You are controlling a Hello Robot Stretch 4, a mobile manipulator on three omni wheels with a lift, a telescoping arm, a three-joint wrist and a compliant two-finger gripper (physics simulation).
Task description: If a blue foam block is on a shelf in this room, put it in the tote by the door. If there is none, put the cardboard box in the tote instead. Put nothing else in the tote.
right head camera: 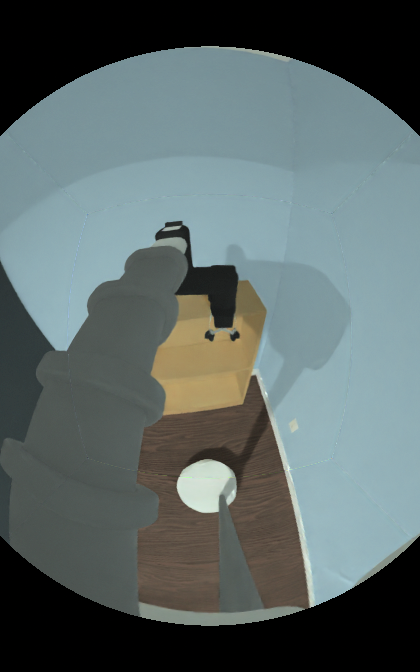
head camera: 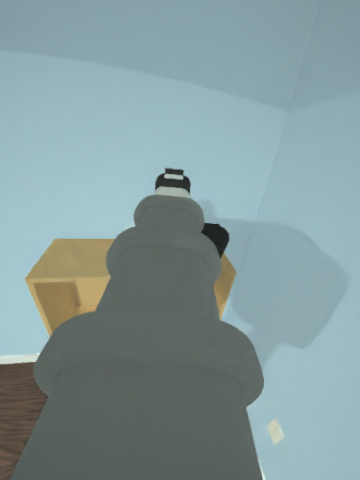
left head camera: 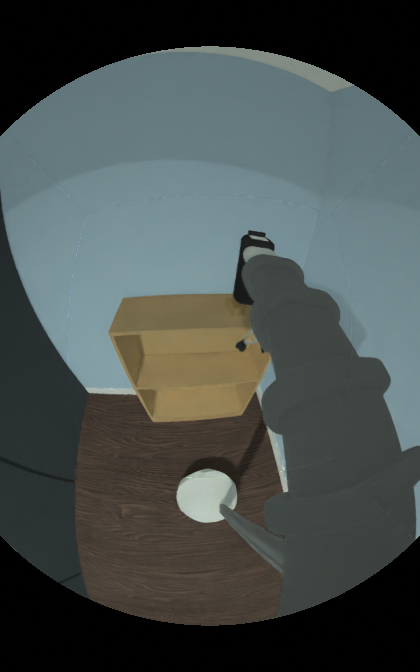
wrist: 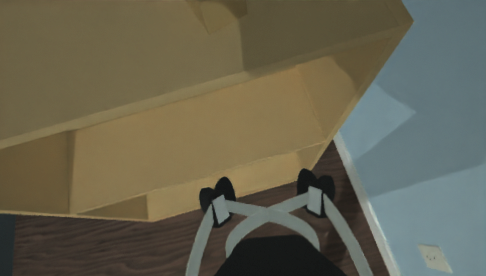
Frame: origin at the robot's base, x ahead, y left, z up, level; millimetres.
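Seen in the pictures: gripper, fingertip midpoint: (wrist: 265, 188).
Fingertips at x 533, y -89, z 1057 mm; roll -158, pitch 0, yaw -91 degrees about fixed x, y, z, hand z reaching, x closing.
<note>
A point is followed by its place in that frame.
A small tan cardboard box (left head camera: 235, 305) (wrist: 220, 14) {y -59, x 757, z 1054 mm} sits on top of the wooden shelf unit (head camera: 75, 260) {y 371, x 714, z 1033 mm} (left head camera: 170, 315) (right head camera: 255, 300) (wrist: 125, 60) {y 75, x 725, z 1033 mm}, near its right end. In the wrist view it is cut off by the top edge. My gripper (left head camera: 252, 347) (right head camera: 222, 336) (wrist: 265, 188) {y -89, x 533, z 1057 mm} is open and empty, pointing down in front of the shelf unit, nearer than the box. The arm hides the gripper's fingers in the head view. No blue foam block shows on the visible parts of the shelves. The tote does not show.
My extended arm (head camera: 160, 400) {y -4, x 120, z 1460 mm} (left head camera: 345, 425) (right head camera: 85, 440) covers much of the head views. A blue wall (head camera: 310, 250) {y -523, x 671, z 1197 mm} with an outlet (head camera: 275, 431) {y -567, x 370, z 384 mm} (right head camera: 293, 425) (wrist: 435, 257) {y -566, x 374, z 392 mm} stands close on the right. A white disc (left head camera: 200, 495) (right head camera: 200, 485) is low over the dark wooden floor (left head camera: 150, 550).
</note>
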